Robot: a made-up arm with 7 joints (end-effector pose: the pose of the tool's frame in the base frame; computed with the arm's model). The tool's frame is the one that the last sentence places.
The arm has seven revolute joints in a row. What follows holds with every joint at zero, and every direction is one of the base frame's. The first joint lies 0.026 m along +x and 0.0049 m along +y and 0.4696 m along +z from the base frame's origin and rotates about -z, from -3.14 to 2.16 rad. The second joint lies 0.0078 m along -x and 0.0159 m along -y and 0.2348 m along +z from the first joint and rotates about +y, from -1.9 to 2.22 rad. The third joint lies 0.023 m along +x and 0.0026 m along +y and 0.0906 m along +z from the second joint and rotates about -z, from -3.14 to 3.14 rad. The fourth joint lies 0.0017 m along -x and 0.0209 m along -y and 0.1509 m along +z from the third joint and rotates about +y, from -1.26 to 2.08 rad. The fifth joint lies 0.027 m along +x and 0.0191 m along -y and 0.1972 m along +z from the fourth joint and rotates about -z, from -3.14 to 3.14 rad. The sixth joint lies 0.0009 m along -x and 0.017 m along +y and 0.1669 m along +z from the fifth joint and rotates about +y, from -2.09 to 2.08 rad. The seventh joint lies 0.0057 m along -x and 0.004 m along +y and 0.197 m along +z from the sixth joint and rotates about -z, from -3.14 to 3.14 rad. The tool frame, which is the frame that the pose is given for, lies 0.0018 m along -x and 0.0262 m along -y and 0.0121 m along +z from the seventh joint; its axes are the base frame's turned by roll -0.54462, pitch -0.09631 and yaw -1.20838 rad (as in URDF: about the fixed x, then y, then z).
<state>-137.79 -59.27 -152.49 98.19 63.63 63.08 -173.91</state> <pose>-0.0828 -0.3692 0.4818 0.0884 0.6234 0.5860 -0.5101</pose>
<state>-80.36 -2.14 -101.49 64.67 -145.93 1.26 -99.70</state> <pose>-0.4759 0.0290 1.1949 0.8028 -0.1775 -0.5421 -0.1737</pose>
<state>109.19 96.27 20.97 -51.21 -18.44 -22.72 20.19</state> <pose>-0.0808 -0.5657 1.0862 0.0570 0.0877 -0.4800 0.8710</pose>
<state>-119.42 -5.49 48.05 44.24 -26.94 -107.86 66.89</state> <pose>0.1906 0.0196 1.2403 0.8112 0.2359 0.4389 -0.3060</pose>
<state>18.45 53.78 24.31 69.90 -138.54 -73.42 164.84</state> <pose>0.2710 -0.4830 0.5777 0.4524 0.1696 -0.8755 -0.0028</pose>
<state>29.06 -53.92 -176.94 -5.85 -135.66 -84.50 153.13</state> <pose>-0.3546 0.4584 1.0136 0.2808 -0.9526 -0.0316 0.1129</pose>
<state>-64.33 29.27 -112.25 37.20 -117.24 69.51 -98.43</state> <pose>-0.0035 0.1900 1.3320 0.9699 -0.0300 0.1797 -0.1616</pose>
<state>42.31 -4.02 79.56 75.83 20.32 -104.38 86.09</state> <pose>-0.0789 -0.2178 1.1660 0.7358 -0.1060 0.0677 0.6654</pose>
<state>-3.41 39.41 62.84 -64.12 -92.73 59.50 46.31</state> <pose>0.2399 0.4525 1.1088 0.2145 -0.8618 -0.0982 -0.4490</pose>
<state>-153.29 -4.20 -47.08 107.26 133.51 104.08 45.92</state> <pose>-0.3645 0.0730 0.9829 0.4741 -0.3106 -0.1446 -0.8111</pose>
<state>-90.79 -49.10 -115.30 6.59 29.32 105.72 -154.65</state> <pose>-0.2261 -0.3926 1.0447 0.2336 0.6211 -0.1403 -0.7348</pose>
